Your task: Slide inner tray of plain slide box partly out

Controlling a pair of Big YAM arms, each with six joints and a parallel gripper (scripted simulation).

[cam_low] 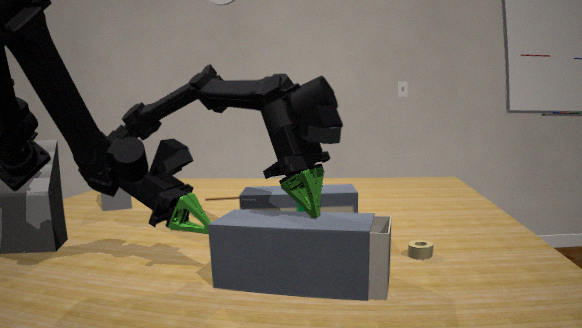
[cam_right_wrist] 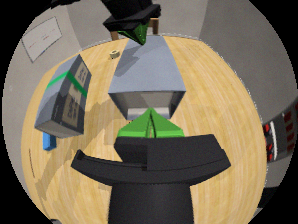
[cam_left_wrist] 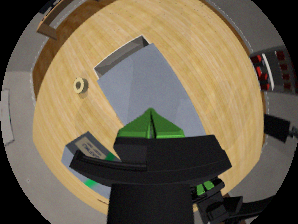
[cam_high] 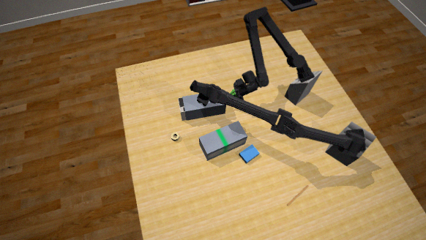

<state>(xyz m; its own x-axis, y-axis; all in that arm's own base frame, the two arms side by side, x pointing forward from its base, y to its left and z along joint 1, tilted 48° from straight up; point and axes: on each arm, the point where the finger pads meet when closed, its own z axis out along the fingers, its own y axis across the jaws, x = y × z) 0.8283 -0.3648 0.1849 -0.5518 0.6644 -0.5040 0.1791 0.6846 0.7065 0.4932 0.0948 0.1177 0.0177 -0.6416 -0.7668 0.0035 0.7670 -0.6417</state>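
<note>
Right now the plain grey slide box is 70 mm below my left hand, 20 mm behind it and 10 mm to the right of it. Also, from my left hand: blue flat block (400 mm to the left, 150 mm behind, 110 mm below); then thin wooden stick (730 mm to the left, 290 mm behind, 120 mm below).
</note>
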